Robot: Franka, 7 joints.
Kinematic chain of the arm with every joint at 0, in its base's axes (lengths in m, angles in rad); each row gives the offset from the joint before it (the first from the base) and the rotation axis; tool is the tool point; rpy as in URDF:
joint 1: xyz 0 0 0.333 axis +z
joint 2: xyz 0 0 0 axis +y
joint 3: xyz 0 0 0.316 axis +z
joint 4: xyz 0.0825 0 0 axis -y
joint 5: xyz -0.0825 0 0.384 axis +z
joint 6: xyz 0 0 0 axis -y
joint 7: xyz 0.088 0 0 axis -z
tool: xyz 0 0 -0.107 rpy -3.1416 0 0
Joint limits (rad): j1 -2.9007..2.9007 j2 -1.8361..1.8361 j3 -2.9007..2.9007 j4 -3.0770..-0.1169 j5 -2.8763..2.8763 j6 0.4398..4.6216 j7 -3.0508..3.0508
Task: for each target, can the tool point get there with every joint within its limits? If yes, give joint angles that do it. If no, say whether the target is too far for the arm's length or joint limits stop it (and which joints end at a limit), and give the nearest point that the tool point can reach.
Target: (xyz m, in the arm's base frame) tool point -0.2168 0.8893 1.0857
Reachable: no: too far | nearest point -0.1569 0.6438 0.8779 | short by 0.327 m
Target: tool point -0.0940 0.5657 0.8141
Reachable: yes | joints -1.6755 -0.9950 -0.4083 -0.6185 -2.3402 0.8215 0.3094
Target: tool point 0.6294 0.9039 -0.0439
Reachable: no: too far | nearest point 0.4638 0.6661 0.0553 | short by 0.306 m
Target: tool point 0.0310 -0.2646 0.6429
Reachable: yes | joints 0.1361 -1.2983 -0.9333 -2.1270 0.6174 0.8687 1.3869
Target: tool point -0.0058 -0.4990 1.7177
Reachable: no: too far | nearest point -0.0034 -0.2908 1.1401 | short by 0.614 m
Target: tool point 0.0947 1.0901 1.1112
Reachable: no: too far | nearest point 0.0605 0.6965 0.8302 | short by 0.485 m
